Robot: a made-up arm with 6 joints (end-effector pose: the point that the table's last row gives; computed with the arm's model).
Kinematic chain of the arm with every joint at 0, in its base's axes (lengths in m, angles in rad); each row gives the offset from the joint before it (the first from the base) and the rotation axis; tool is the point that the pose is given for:
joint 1: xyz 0 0 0.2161 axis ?
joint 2: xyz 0 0 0 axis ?
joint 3: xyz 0 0 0.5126 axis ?
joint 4: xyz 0 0 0 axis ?
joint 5: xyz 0.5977 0 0 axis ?
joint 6: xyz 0 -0.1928 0 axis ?
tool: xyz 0 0 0
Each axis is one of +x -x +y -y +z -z.
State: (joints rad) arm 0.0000 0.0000 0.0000 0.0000 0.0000 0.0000
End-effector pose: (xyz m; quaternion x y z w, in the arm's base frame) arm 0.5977 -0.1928 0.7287 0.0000 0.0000 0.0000 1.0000
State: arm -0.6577 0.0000 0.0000 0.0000 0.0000 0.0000
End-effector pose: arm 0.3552 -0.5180 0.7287 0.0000 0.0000 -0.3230 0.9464
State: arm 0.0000 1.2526 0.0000 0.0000 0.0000 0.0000
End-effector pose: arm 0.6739 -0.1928 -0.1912 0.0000 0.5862 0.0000 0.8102
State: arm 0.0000 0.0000 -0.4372 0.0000 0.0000 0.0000
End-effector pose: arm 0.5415 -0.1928 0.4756 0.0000 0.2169 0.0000 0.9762
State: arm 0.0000 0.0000 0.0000 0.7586 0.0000 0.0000
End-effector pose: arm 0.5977 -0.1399 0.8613 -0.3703 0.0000 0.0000 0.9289
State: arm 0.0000 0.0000 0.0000 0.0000 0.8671 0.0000
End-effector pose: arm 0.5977 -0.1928 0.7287 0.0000 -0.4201 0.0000 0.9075
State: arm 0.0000 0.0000 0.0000 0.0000 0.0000 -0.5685
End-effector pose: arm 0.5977 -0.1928 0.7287 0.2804 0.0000 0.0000 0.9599
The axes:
joint 1: +z
joint 2: +y
joint 3: -y
joint 4: -x
joint 5: -y
joint 6: -x

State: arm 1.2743 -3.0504 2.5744 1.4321 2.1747 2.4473
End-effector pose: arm 0.1841 0.5114 -0.5090 0.0262 -0.9590 -0.1602 0.2325
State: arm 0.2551 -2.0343 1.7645 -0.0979 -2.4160 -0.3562
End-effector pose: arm -0.8643 -0.4237 -0.3633 0.1672 -0.6102 0.2110 0.7451
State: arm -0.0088 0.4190 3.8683 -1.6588 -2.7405 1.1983
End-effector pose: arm -0.4191 0.0206 0.6864 -0.9665 -0.2087 -0.1042 0.1071
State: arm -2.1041 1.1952 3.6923 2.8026 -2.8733 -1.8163
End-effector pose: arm 0.1766 -0.0585 0.7120 -0.0541 0.7463 -0.3724 0.5490
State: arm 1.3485 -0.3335 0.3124 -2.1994 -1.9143 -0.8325
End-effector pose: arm -0.0217 0.4184 0.9357 0.0711 -0.6999 -0.6693 0.2390
